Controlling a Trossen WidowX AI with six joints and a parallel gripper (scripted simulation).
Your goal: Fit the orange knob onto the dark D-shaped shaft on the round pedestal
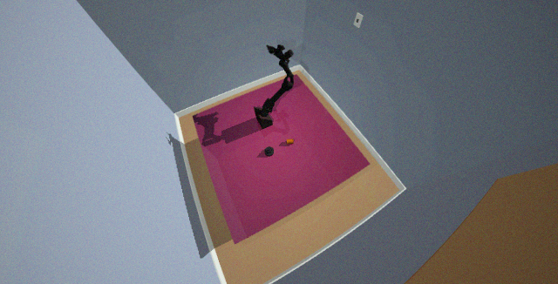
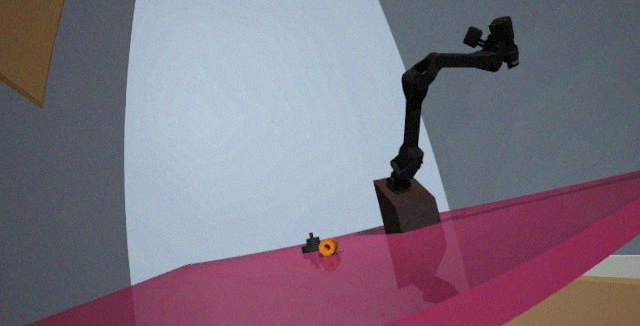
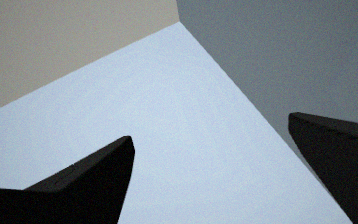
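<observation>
Now: the orange knob 64 cm ahead of my gripper tip, 19 cm to the right of it and 55 cm below it. Also, from my gripper tip: dark shaft (62 cm ahead, 40 cm to the right, 54 cm below).
</observation>
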